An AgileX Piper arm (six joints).
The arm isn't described. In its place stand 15 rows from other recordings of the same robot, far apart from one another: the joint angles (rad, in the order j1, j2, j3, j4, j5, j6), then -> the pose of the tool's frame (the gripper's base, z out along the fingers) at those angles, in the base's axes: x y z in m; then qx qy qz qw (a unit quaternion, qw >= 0).
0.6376 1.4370 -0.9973 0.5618 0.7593 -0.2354 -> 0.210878 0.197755 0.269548 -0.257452 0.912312 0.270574 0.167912
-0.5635 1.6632 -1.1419 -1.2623 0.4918 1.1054 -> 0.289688 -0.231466 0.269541 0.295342 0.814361 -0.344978 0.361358
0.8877 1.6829 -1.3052 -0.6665 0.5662 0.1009 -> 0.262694 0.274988 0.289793 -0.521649 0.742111 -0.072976 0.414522
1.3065 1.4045 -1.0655 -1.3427 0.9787 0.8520 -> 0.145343 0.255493 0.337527 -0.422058 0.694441 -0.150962 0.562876
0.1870 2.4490 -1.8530 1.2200 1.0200 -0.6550 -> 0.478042 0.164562 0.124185 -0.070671 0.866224 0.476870 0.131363
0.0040 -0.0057 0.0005 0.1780 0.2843 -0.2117 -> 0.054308 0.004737 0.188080 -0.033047 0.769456 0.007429 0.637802
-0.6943 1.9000 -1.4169 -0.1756 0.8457 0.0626 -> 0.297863 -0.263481 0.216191 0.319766 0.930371 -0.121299 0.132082
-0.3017 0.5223 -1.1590 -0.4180 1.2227 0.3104 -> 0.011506 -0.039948 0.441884 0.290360 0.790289 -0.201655 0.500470
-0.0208 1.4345 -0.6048 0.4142 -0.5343 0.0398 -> 0.285435 -0.024592 0.232992 0.226341 0.753645 0.035972 0.616031
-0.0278 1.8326 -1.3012 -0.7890 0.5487 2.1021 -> 0.400901 -0.044843 0.234319 0.649464 0.653782 0.081206 0.379699
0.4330 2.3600 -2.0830 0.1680 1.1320 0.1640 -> 0.448700 0.222590 0.181746 -0.106884 0.983309 0.112653 0.094803
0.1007 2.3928 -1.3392 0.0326 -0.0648 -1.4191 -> 0.447922 0.045066 0.021750 -0.639172 0.695434 -0.197674 0.262214
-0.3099 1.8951 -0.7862 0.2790 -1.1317 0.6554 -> 0.339693 -0.132594 0.184289 0.424617 0.523395 0.087460 0.733558
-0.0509 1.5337 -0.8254 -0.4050 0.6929 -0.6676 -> 0.269163 -0.036646 0.194408 -0.425392 0.884100 -0.181925 0.065663
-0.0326 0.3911 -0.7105 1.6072 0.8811 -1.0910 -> 0.029699 0.069223 0.410962 -0.211419 0.562656 0.410435 0.685758
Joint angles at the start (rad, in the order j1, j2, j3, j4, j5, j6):
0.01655, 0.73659, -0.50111, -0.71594, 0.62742, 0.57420
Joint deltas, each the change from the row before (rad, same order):
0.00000, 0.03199, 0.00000, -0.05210, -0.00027, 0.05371
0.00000, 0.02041, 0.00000, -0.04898, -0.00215, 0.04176
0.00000, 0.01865, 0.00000, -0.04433, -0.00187, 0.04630
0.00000, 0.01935, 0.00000, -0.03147, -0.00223, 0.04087
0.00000, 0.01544, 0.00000, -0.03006, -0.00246, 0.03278
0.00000, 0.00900, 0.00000, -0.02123, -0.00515, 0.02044
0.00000, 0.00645, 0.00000, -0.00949, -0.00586, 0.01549
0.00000, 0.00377, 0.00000, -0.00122, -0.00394, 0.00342
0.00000, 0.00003, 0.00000, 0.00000, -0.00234, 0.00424
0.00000, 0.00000, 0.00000, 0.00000, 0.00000, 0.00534
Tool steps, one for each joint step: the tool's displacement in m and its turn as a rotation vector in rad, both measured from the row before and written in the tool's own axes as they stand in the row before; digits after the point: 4 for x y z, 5 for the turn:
-0.0011, 0.0002, 0.0060, 0.02396, 0.01183, -0.00116
-0.0014, -0.0002, 0.0038, 0.02084, -0.00052, -0.00645
-0.0013, 0.0000, 0.0035, 0.01803, -0.00120, 0.00222
-0.0008, 0.0007, 0.0036, 0.01144, 0.00332, 0.00663
-0.0009, 0.0005, 0.0029, 0.01032, -0.00023, 0.00124
-0.0009, 0.0004, 0.0017, 0.00458, -0.00442, -0.00107
-0.0005, 0.0007, 0.0012, -0.00075, -0.00227, 0.00471
-0.0002, 0.0006, 0.0007, -0.00254, 0.00016, 0.00067
-0.0001, 0.0002, 0.0000, -0.00173, -0.00155, 0.00423
0.0000, 0.0000, 0.0000, 0.00000, 0.00000, 0.00534

